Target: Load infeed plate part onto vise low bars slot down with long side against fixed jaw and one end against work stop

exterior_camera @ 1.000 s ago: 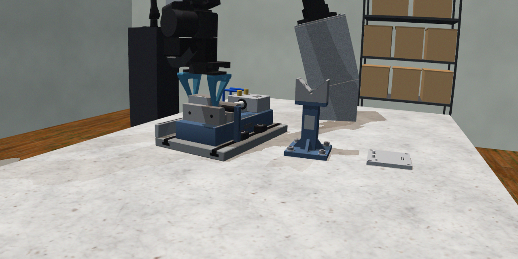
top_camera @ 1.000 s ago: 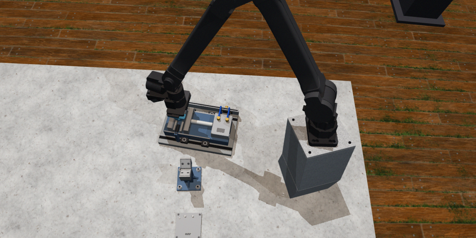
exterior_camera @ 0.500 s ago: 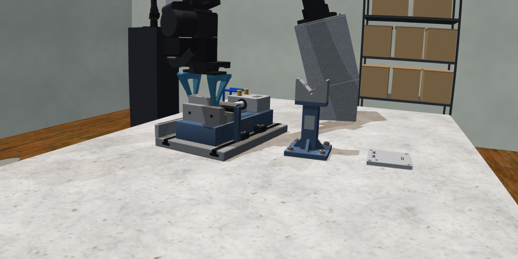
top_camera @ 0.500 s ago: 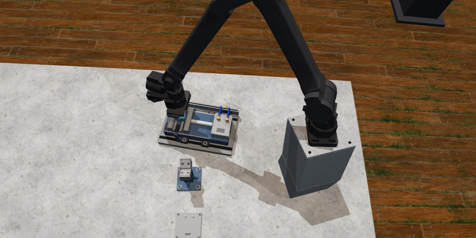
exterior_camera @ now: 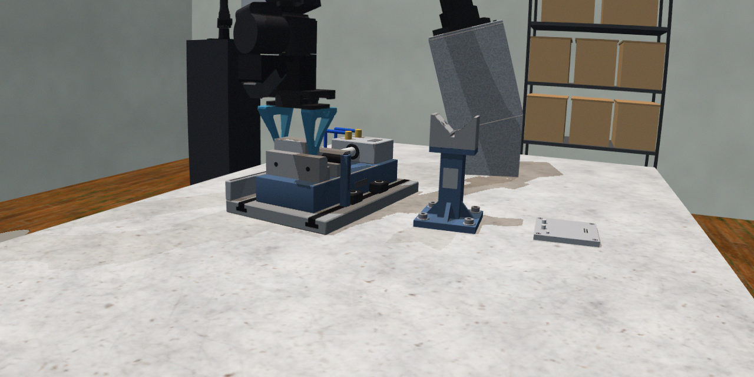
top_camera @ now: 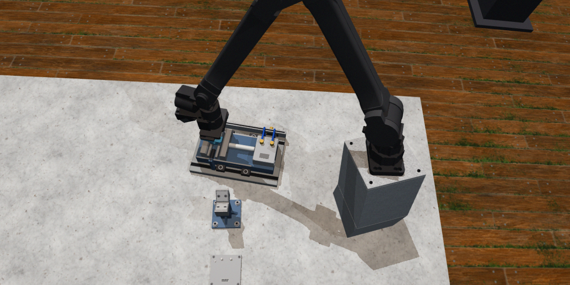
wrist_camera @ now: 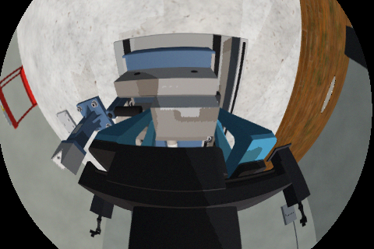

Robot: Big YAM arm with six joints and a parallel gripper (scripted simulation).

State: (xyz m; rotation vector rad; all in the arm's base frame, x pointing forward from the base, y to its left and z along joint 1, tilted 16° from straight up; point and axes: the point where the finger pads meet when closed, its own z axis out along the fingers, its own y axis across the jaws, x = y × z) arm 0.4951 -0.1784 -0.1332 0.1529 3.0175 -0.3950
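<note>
Now: hand 1 cm above the grey part. Also, from my hand: work stop (7 cm to the left, 1 cm below, 1 cm ahead); then moving jaw (3 cm behind, 2 cm to the left, 2 cm below); then fixed jaw (3 cm ahead, 2 cm to the left, 2 cm below).
</note>
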